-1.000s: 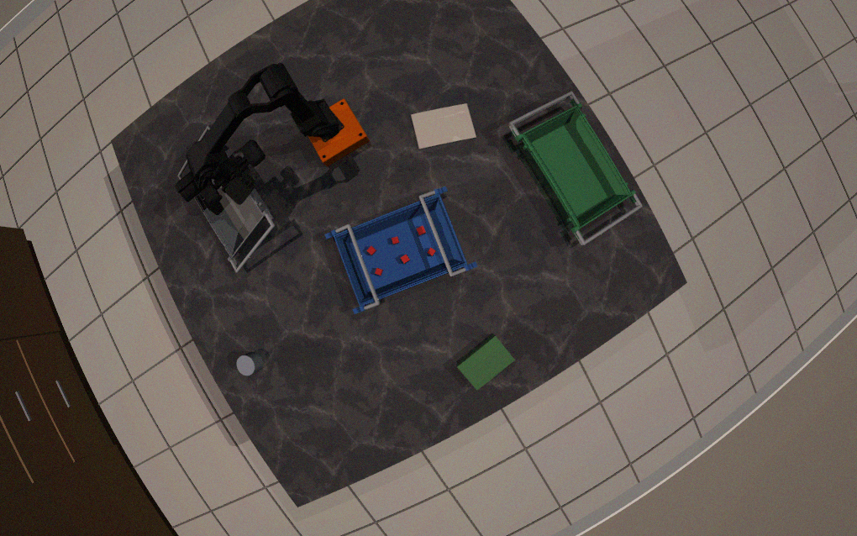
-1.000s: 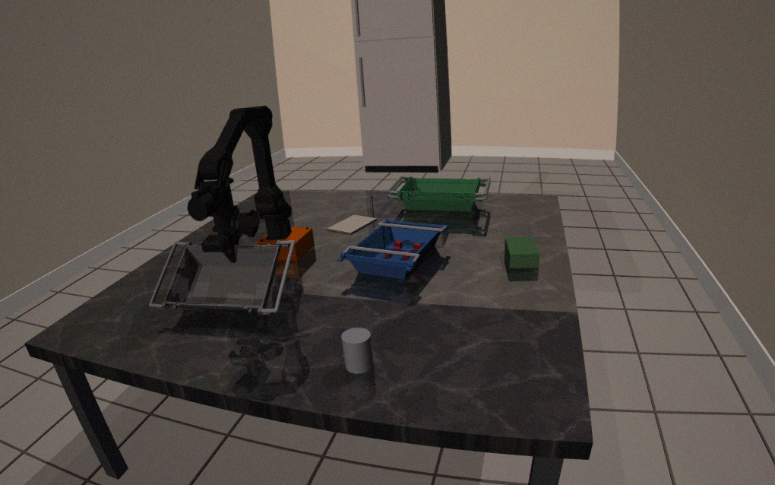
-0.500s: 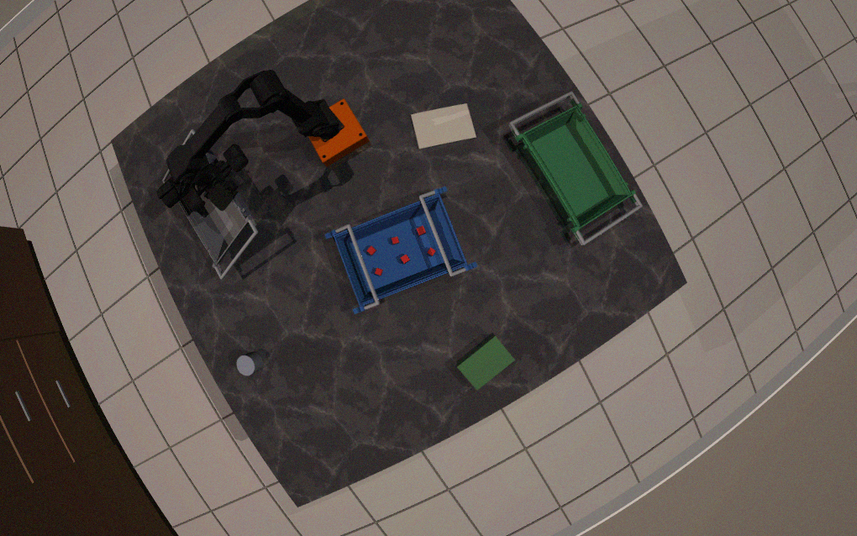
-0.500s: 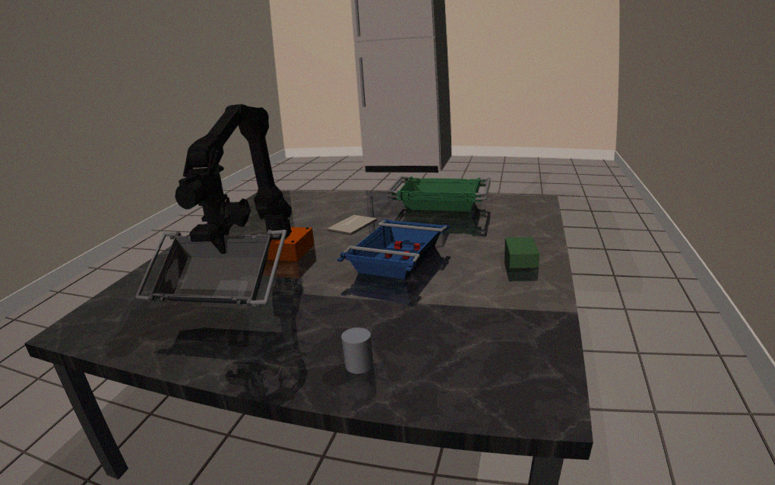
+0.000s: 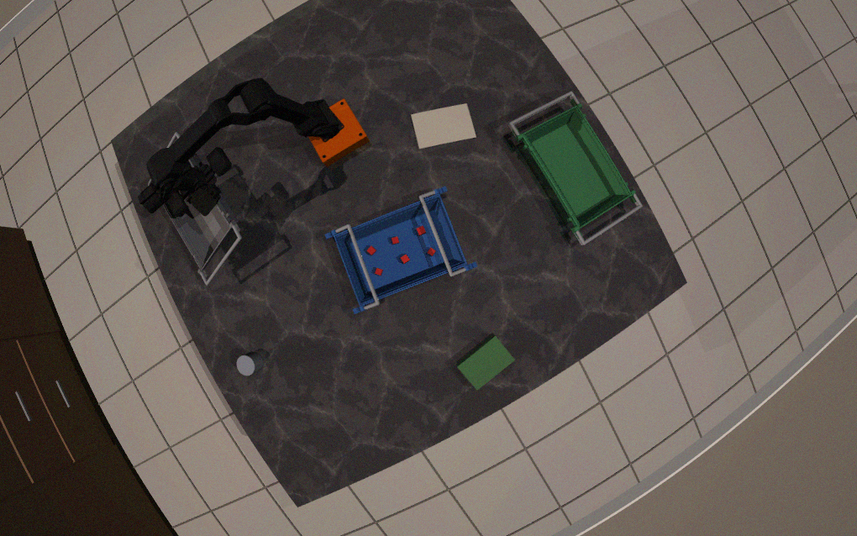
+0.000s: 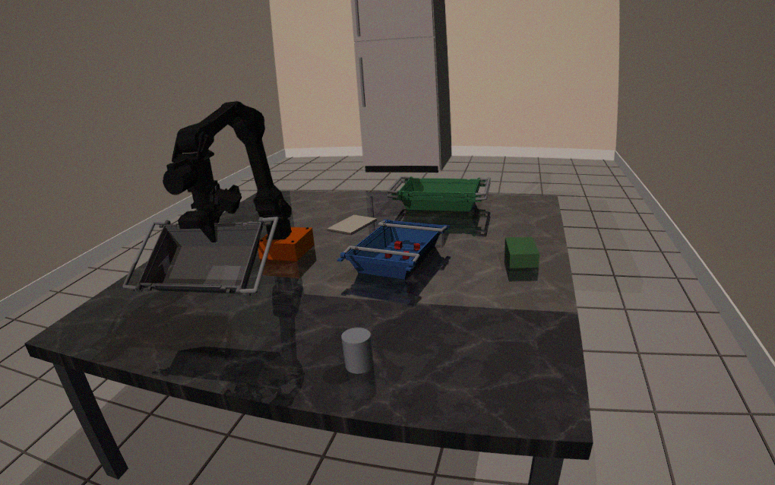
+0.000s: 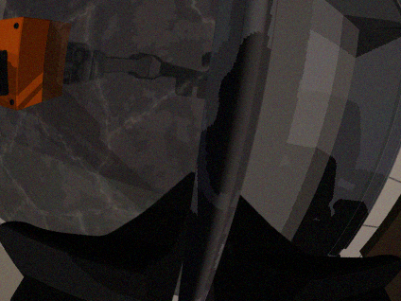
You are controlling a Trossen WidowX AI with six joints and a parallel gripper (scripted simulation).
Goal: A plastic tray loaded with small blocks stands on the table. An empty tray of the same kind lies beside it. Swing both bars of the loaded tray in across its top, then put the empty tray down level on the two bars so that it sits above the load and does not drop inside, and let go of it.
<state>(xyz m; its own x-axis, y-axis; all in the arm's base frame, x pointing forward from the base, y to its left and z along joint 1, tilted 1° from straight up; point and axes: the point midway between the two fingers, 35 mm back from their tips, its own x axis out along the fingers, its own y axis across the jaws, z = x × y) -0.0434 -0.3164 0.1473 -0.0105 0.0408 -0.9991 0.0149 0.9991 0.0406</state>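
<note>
The grey tray is 8 cm to the right of my gripper tip and 1 cm below it. Also, from my gripper tip: green block 76 cm ahead, 25 cm to the left, 15 cm below; grey cylinder 39 cm ahead, 24 cm to the right, 13 cm below; beige sheet 55 cm to the left, 22 cm ahead, 16 cm below.
</note>
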